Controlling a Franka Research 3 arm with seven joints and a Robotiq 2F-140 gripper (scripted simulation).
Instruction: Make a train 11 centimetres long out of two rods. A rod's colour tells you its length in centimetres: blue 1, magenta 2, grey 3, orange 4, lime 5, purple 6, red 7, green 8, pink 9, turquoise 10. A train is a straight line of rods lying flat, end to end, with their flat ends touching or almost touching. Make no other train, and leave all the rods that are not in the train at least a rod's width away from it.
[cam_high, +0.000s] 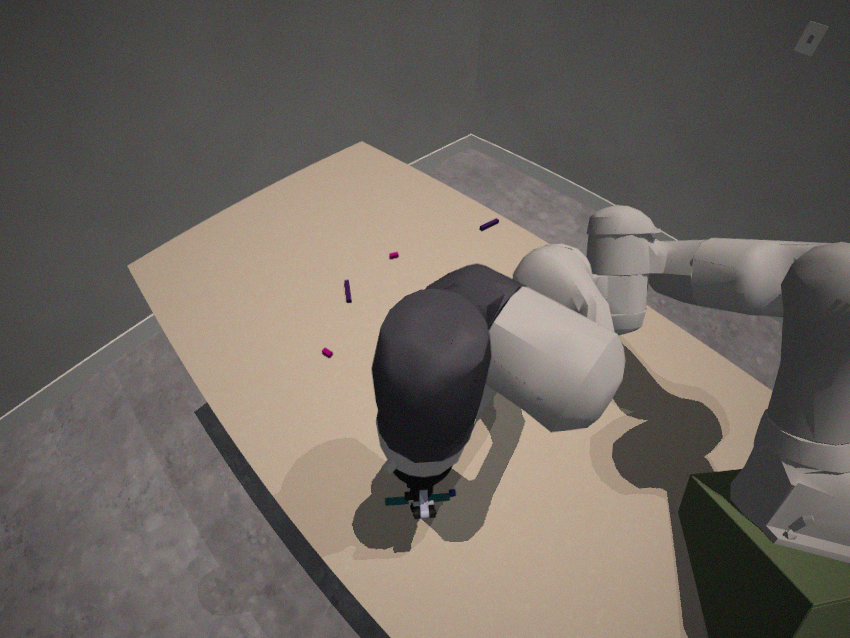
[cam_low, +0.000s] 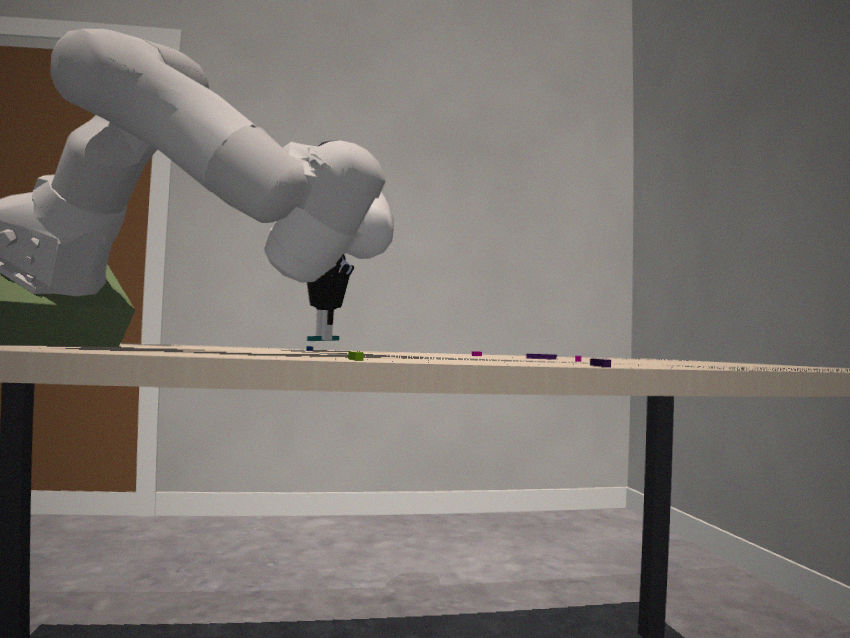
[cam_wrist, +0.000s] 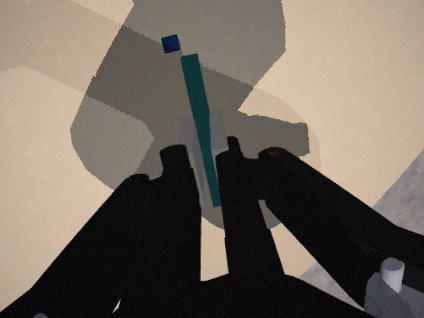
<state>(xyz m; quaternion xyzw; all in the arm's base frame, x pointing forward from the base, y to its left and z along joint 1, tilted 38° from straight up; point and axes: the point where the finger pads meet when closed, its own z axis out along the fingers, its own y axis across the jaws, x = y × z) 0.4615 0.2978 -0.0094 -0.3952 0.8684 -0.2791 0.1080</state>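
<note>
The blue rod is 40 mm behind my hand, 40 mm to the right of it and 50 mm below it. Round my hand: lime rod 60 mm behind, 590 mm to the right, 50 mm below; turquoise rod 30 mm below.
</note>
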